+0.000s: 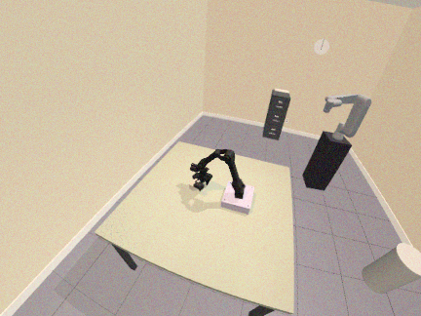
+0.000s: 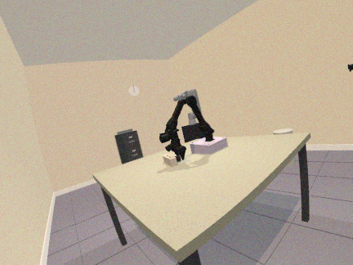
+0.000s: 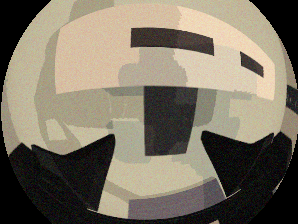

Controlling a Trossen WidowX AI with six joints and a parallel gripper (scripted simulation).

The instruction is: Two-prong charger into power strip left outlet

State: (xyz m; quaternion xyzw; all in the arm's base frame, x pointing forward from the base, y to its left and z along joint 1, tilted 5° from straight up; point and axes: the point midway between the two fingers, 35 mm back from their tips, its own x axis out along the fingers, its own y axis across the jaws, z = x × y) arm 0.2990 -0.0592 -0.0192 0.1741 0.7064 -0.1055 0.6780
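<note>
My gripper tip is now 40 mm short of the two-prong charger, 20 mm to the left of it and 10 mm below it.
</note>
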